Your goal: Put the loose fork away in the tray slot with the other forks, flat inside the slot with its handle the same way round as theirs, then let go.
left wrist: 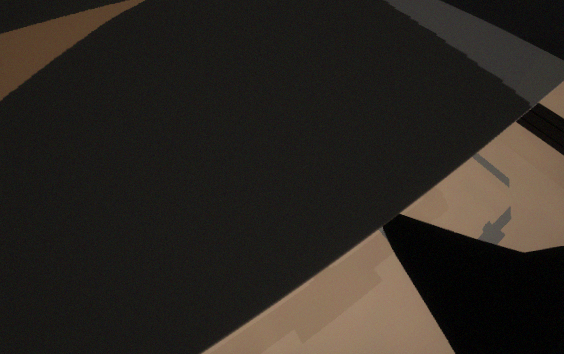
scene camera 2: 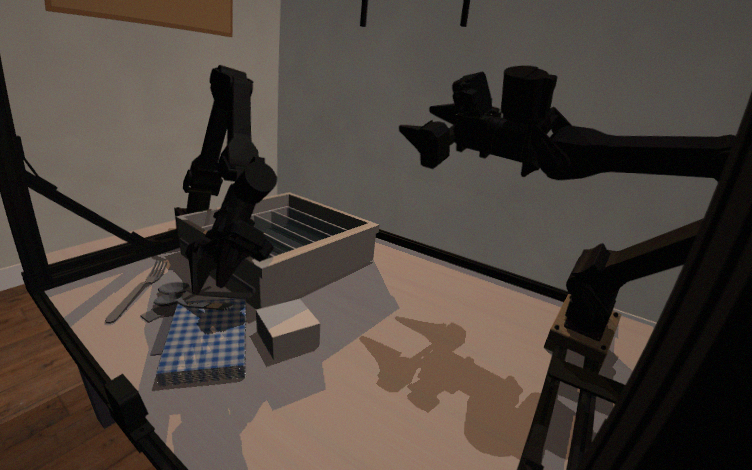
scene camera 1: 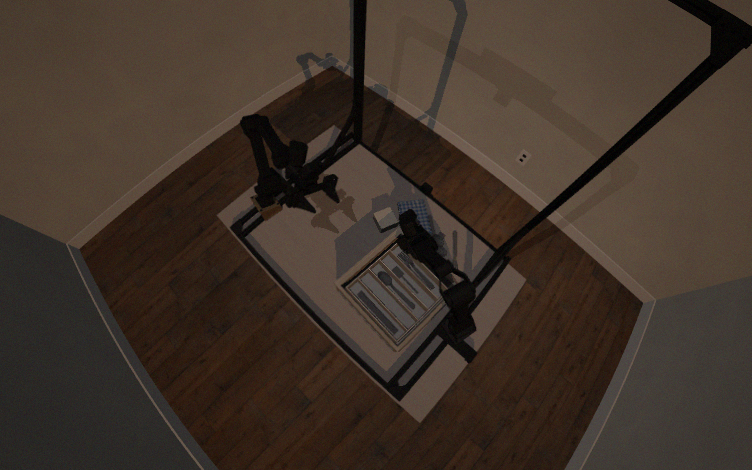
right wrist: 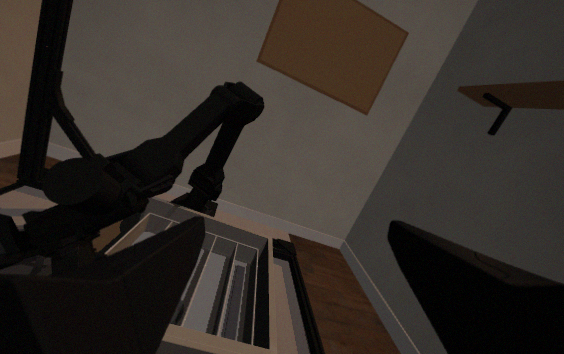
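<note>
The loose fork (scene camera 2: 154, 272) (scene camera 1: 454, 243) lies flat on the table, outside the wooden cutlery tray (scene camera 2: 318, 261) (scene camera 1: 342, 282) (right wrist: 270, 302). The tray has several long slots with cutlery in them. My left gripper (scene camera 2: 208, 284) (scene camera 1: 408, 220) is open and empty. It points down at the tray's near left corner, just above two spoons (scene camera 2: 171, 290) and to the right of the fork. The left wrist view is mostly filled by a dark surface. My right gripper (scene camera 2: 421, 140) (scene camera 1: 329, 186) (right wrist: 297, 227) is open and empty, and hovers high, far from the tray.
A blue checked cloth (scene camera 2: 202, 345) (scene camera 1: 421, 210) lies in front of the left gripper, with a small beige box (scene camera 2: 287, 328) (scene camera 1: 385, 217) beside it. A black frame (scene camera 1: 357, 70) with upright posts runs round the table's edge.
</note>
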